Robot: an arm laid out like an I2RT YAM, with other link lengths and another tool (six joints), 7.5 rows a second.
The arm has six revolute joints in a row. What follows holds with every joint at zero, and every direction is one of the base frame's. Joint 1 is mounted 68.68 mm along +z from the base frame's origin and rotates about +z. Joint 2 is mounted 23.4 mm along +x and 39.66 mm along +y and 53.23 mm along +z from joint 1 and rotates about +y. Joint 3 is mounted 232.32 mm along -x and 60.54 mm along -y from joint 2 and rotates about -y. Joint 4 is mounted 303.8 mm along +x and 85.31 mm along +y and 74.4 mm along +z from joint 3 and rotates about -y. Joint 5 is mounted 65.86 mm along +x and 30.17 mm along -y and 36.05 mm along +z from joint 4 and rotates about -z. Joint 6 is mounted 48.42 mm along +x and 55.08 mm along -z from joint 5 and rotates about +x. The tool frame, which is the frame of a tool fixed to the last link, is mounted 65 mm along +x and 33 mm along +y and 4 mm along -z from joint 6; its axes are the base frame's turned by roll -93.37, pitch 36.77 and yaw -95.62 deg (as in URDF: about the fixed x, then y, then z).
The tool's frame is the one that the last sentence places.
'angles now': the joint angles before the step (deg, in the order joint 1, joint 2, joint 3, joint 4, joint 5, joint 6). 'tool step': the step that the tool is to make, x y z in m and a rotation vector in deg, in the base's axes. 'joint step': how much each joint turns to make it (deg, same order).
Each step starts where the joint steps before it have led.
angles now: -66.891, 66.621, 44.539, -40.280, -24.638, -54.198
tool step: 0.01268, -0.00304, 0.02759, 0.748, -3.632, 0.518
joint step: 0.910, 0.864, 4.807, -2.157, -3.001, 2.314
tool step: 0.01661, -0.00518, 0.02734, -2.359, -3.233, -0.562
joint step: 2.153, -0.073, 3.937, 1.246, -0.193, 3.755
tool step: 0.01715, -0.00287, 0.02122, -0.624, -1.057, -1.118
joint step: 2.829, 1.671, 4.632, -0.104, 1.803, 4.004
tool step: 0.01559, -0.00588, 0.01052, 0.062, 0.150, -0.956
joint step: 2.278, 3.275, 4.353, -0.048, 2.071, 2.742
